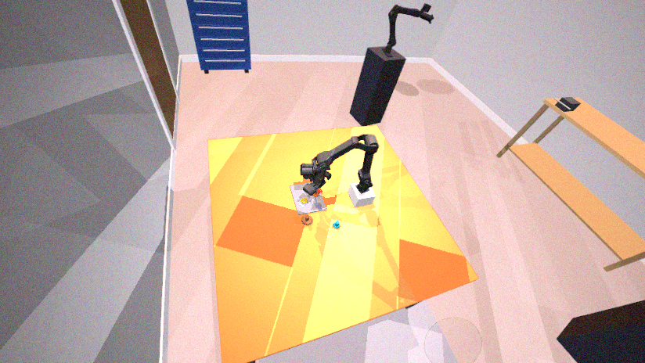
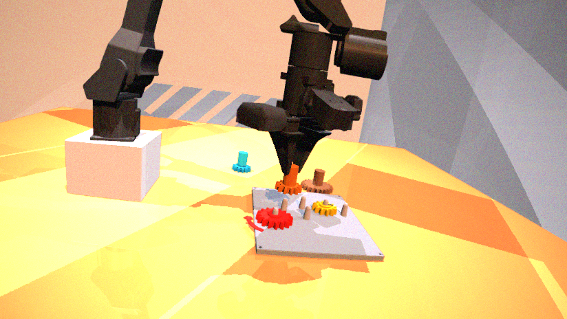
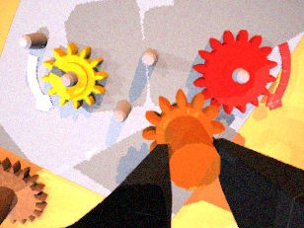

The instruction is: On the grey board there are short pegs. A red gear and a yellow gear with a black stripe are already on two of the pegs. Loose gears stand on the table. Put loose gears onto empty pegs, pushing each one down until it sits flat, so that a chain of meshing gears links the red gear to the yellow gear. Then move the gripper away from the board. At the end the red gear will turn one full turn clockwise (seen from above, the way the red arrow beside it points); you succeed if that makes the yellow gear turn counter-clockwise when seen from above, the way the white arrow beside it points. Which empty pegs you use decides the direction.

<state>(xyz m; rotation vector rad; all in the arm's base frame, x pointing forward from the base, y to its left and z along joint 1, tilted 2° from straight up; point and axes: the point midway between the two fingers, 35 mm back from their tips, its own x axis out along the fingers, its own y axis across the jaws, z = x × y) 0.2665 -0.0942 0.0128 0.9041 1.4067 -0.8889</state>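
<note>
Right now the red gear is 60 mm below my gripper tip, 30 mm to the right of it and 30 mm behind it. From my gripper tip the other things lie so: orange gear 10 mm below; yellow gear 70 mm ahead, 50 mm below; red arrow 60 mm below, 60 mm behind, 40 mm to the right.
</note>
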